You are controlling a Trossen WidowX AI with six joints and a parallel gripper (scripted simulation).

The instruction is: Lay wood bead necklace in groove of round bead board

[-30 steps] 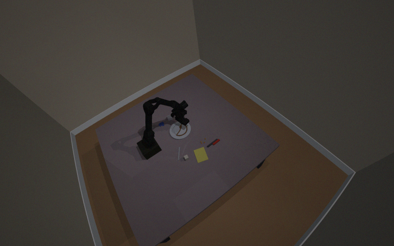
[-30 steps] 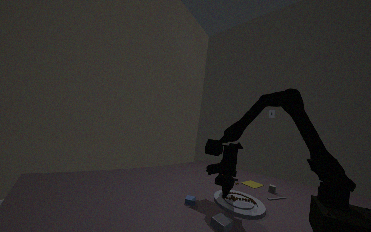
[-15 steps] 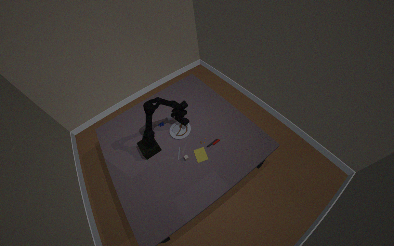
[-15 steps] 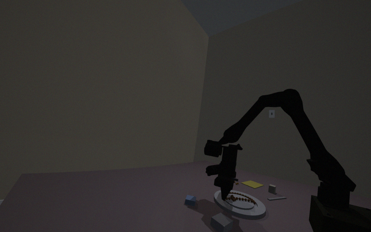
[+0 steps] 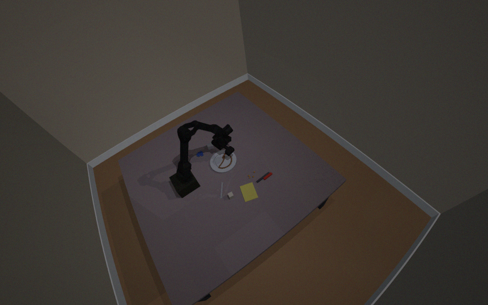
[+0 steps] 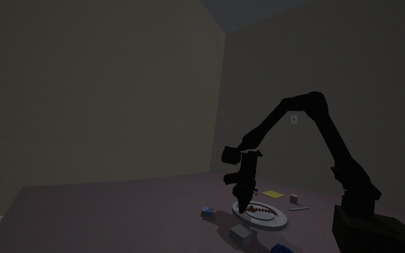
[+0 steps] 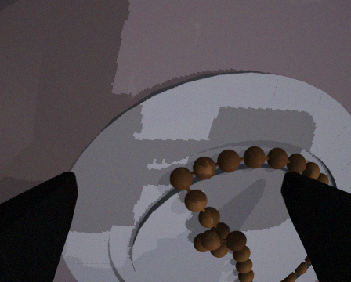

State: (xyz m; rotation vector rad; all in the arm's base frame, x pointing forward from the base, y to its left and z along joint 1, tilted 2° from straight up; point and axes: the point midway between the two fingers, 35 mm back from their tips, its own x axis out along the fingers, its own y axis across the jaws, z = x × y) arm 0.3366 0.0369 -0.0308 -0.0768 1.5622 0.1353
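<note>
Right now the round bead board is 5 cm behind my gripper tip, 4 cm to the right of it and 1 cm below it. From my gripper tip the other things lie so: grey block (15 cm to the left, 4 cm behind, 1 cm below); then blue block (10 cm to the left, 9 cm ahead, 1 cm below); then thin stick (22 cm to the right, 20 cm behind, 2 cm below).
</note>
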